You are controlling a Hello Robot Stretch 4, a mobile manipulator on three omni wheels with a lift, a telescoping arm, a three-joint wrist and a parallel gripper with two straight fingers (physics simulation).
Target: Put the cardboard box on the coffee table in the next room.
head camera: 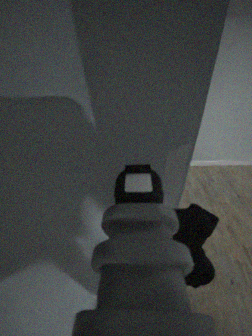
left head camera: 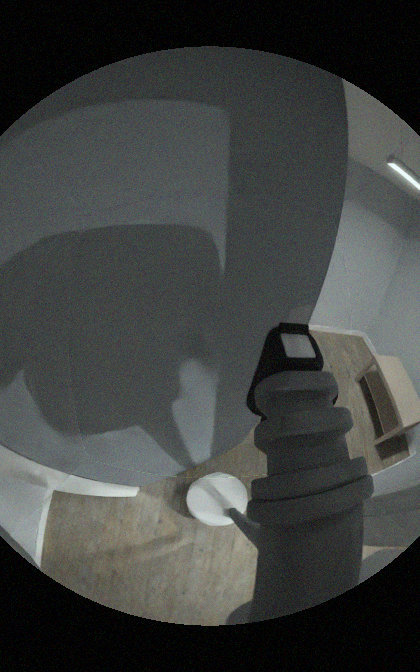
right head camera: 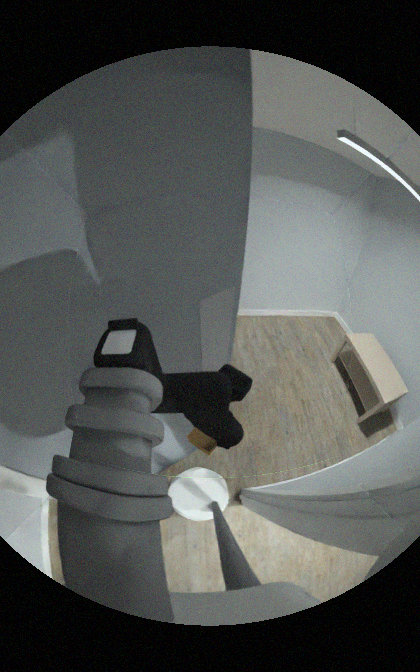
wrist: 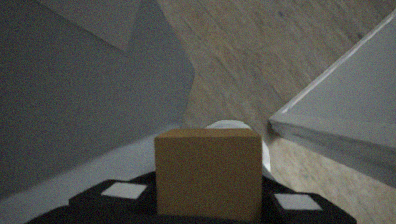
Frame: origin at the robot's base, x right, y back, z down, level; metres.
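Where they show: gripper, fingertip midpoint: [wrist: 210, 183].
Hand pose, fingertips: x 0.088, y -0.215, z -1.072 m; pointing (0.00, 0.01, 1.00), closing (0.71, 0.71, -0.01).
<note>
Each offset is from my fingertips to the top centre of the thing. "pt": to the spot under its first point. Level surfaces: height alone.
The cardboard box @[dy +0.000, dx +0.000, dz -0.051 m] [right head camera: 201, 441] [wrist: 209, 175] is a small brown box. In the wrist view it sits upright at the bottom centre, between the two dark fingers with pale pads. My gripper [wrist: 210, 183] is shut on it and holds it above the floor, over the edge of my white round base. In the right head view the box shows below the black wrist, whose body hides part of it. A light wooden piece of furniture [left head camera: 400, 387] [right head camera: 377, 370] with an open front stands at the right; I cannot tell whether it is the coffee table.
A large dark grey wall or panel [head camera: 145, 90] [left head camera: 285, 175] [right head camera: 165, 175] [wrist: 90, 95] stands close in front of my arm and ends at the right. Past its edge lies wooden floor @[dz +1.099 m] [head camera: 225, 200] [right head camera: 290, 380]. A pale wall end @[pt dy +0.224, dx +0.228, dz +0.871 m] [wrist: 280, 122] [right head camera: 260, 495] stands at the right of the gap.
</note>
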